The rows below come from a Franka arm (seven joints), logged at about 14 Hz.
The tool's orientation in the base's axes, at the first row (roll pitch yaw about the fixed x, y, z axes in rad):
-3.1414 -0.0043 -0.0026
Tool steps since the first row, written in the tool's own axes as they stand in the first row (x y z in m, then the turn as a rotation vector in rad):
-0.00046 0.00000 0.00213 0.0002 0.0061 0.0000
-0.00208 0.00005 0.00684 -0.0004 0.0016 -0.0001
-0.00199 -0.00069 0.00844 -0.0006 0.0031 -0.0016
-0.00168 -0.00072 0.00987 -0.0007 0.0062 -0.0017
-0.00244 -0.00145 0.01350 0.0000 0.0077 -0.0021
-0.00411 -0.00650 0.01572 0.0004 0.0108 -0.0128
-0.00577 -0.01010 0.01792 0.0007 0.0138 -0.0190
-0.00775 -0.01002 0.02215 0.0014 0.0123 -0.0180
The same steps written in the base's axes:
-0.00045 0.00000 -0.00213 0.0002 -0.0061 0.0000
-0.00205 -0.00004 -0.00685 -0.0004 -0.0016 0.0001
-0.00195 0.00070 -0.00845 -0.0006 -0.0031 0.0016
-0.00164 0.00073 -0.00988 -0.0007 -0.0062 0.0017
-0.00238 0.00146 -0.01351 0.0000 -0.0077 0.0021
-0.00403 0.00651 -0.01574 0.0003 -0.0108 0.0128
-0.00567 0.01012 -0.01794 0.0006 -0.0138 0.0190
-0.00763 0.01004 -0.02218 0.0013 -0.0123 0.0180

